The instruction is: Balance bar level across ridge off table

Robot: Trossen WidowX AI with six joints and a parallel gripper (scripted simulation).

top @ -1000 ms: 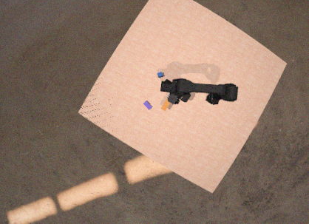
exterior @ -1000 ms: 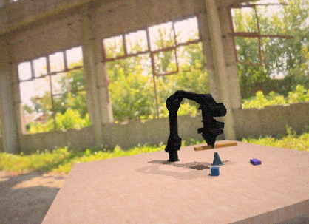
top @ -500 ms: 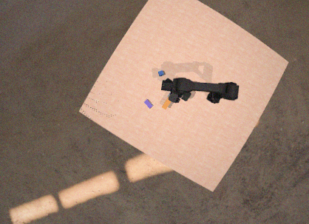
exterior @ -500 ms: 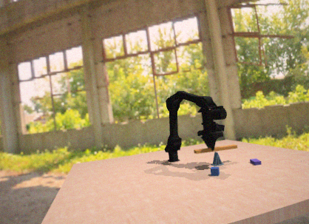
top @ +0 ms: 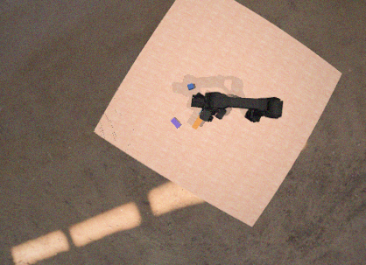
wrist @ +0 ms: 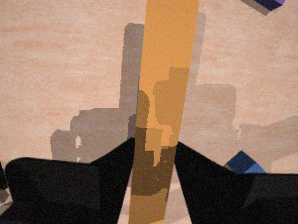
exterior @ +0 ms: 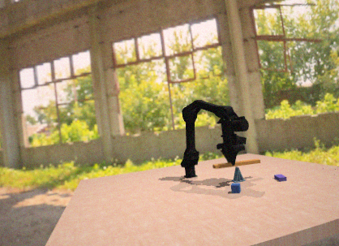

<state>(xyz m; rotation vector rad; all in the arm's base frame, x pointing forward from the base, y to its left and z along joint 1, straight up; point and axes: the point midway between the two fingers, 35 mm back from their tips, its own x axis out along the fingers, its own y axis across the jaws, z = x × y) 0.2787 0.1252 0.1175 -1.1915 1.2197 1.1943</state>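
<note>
My gripper tip is now 30 mm to the right of the orange bar. Also, from my gripper tip: blue cube (160 mm ahead, 70 mm to the right, 70 mm below); flat purple block (120 mm ahead, 180 mm to the left, 70 mm below).
</note>
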